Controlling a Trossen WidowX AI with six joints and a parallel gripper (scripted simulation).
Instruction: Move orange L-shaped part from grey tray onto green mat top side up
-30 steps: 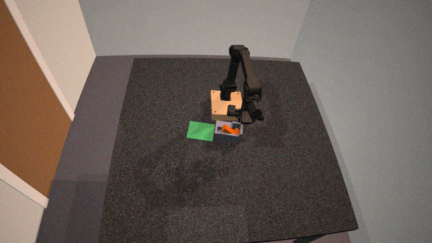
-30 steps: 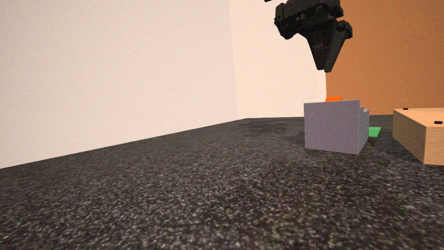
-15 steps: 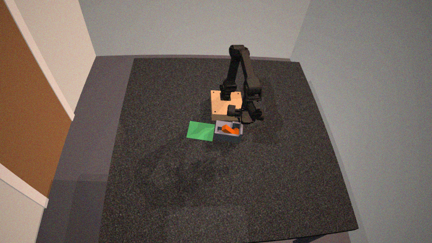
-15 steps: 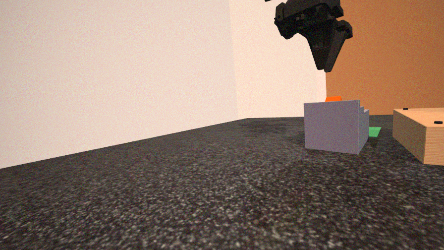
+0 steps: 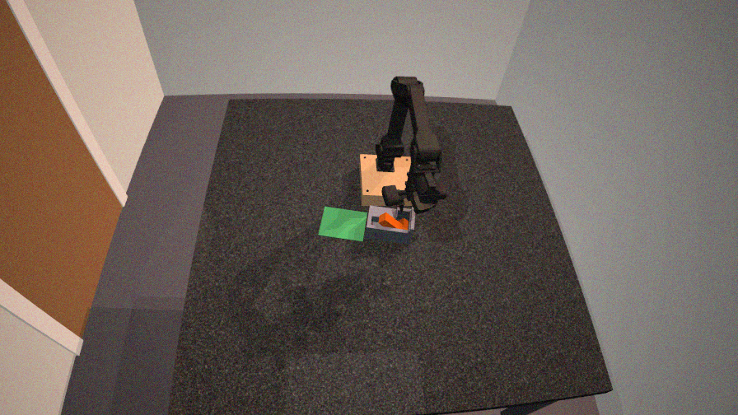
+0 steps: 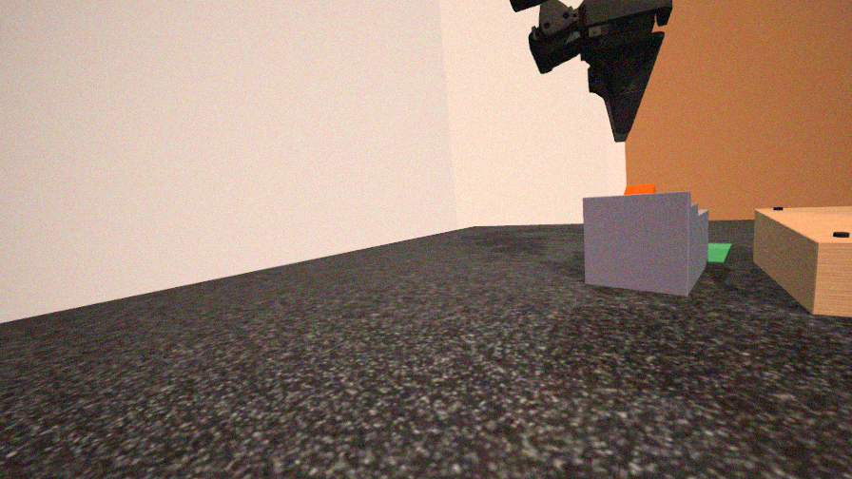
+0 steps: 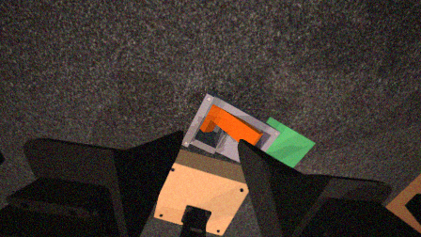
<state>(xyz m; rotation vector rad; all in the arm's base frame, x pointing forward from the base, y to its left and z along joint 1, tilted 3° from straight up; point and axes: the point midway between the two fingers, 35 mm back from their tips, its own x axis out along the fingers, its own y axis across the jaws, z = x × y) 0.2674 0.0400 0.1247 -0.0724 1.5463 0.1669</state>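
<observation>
The orange L-shaped part lies 2 cm behind my gripper tip, 3 cm to the right of it and 10 cm below it. Also, from my gripper tip: green mat 5 cm behind, 20 cm to the right, 16 cm below.
</observation>
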